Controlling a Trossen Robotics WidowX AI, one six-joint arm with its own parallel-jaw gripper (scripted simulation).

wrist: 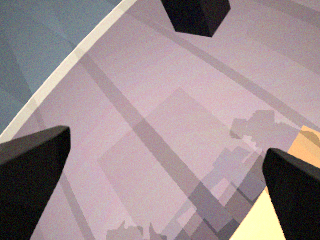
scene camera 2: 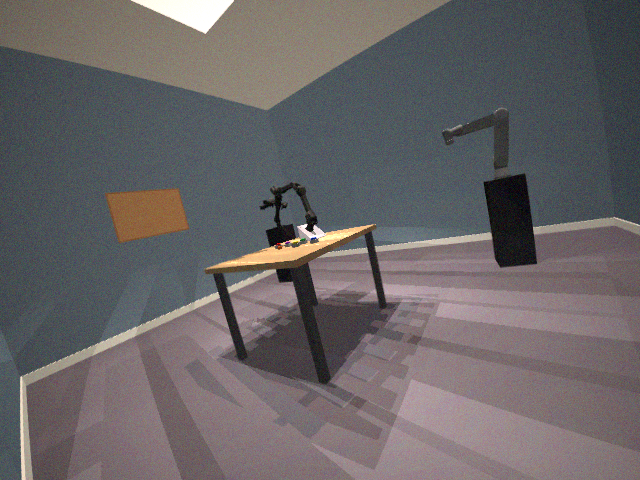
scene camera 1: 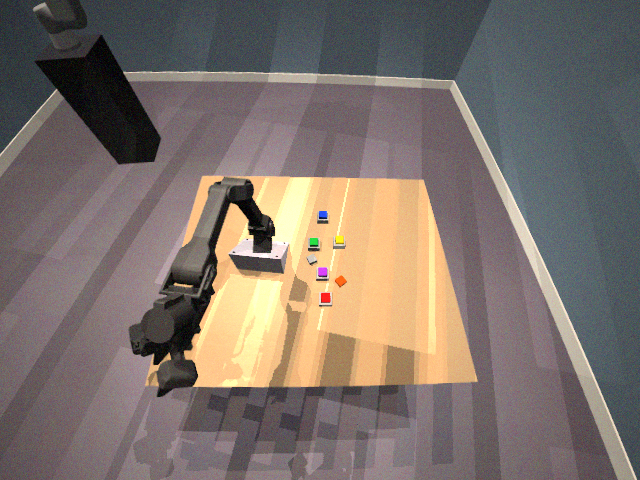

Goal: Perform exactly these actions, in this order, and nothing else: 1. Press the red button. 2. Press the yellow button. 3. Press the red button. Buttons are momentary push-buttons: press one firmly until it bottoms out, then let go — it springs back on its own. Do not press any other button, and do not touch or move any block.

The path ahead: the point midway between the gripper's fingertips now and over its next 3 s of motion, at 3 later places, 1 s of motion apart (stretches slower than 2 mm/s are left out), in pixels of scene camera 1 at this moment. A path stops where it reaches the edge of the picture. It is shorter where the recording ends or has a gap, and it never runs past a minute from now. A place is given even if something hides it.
The gripper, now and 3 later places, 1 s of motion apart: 157,379; 323,301; 326,295; 326,298
